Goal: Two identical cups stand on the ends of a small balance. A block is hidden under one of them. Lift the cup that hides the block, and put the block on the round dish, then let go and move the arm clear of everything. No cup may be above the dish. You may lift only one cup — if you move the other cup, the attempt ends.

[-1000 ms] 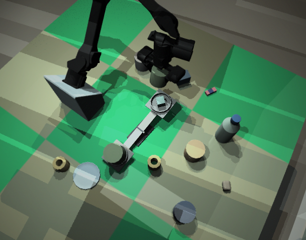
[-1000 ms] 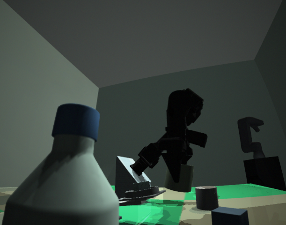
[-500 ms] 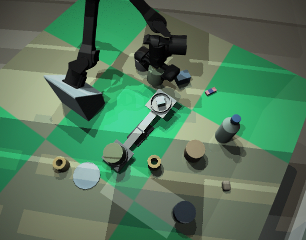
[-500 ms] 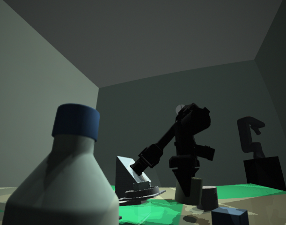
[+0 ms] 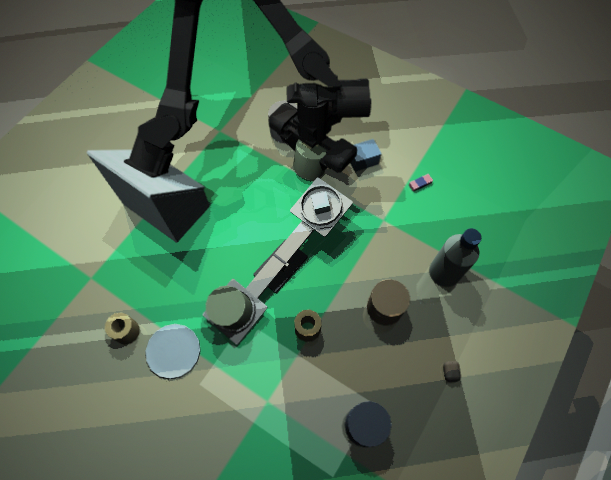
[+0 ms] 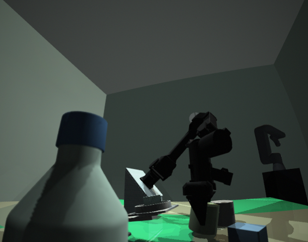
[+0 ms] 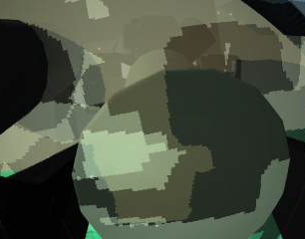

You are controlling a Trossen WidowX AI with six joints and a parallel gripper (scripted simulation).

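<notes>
The pale blue round dish lies 48 cm to the right of my gripper tip, 5 cm behind it and 3 cm below it. Also, from my gripper tip: grey cylinder: 9 cm behind, 8 cm to the left, 1 cm above; then tan cylinder: 27 cm ahead, 24 cm to the right, 1 cm above; then red-blue chip: 23 cm ahead, 7 cm to the left, 2 cm below.
</notes>
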